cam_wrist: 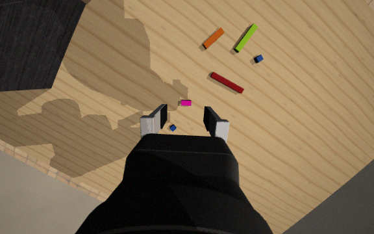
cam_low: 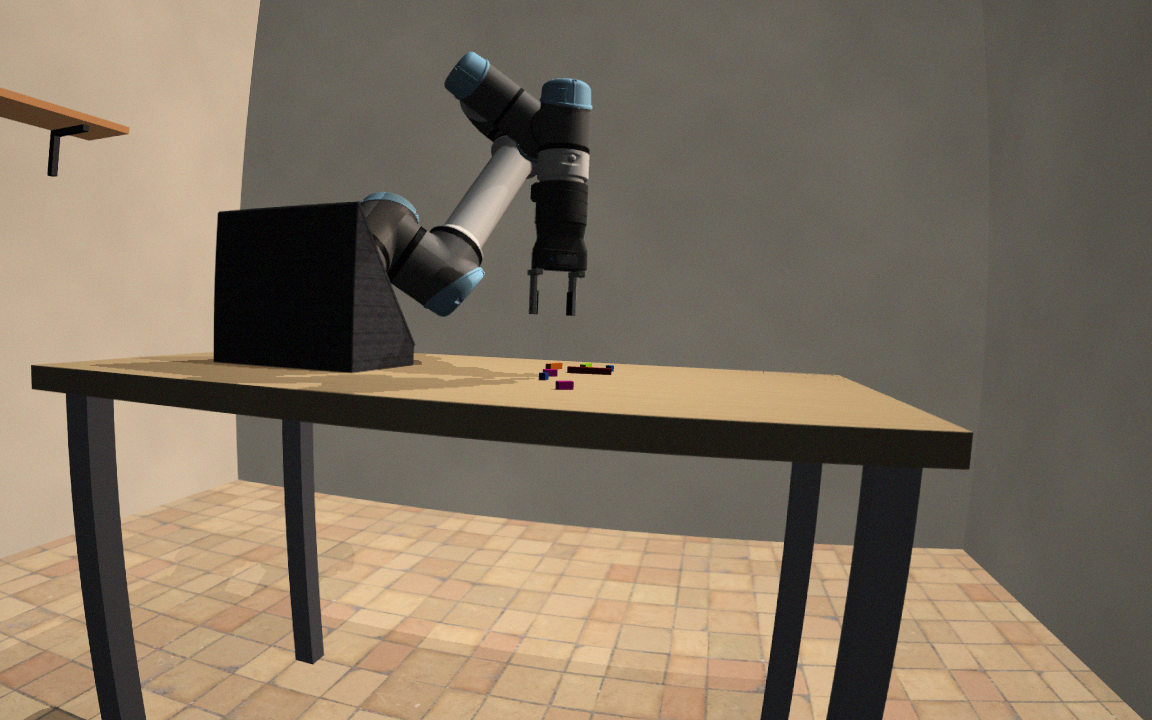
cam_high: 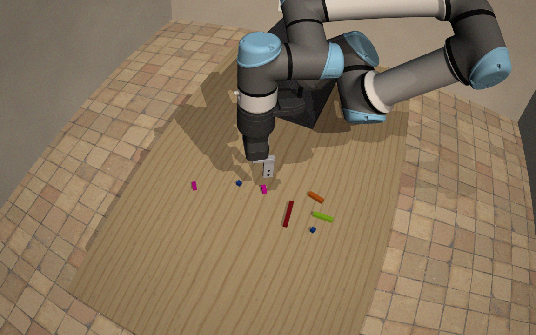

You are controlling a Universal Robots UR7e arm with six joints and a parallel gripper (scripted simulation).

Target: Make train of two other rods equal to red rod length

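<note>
The lime rod lies 1 cm ahead of my hand, 16 cm to the left of it and 10 cm below it. Also, from my hand: red rod 4 cm ahead, 8 cm to the left, 10 cm below; then orange rod 3 cm behind, 12 cm to the left, 10 cm below.
</note>
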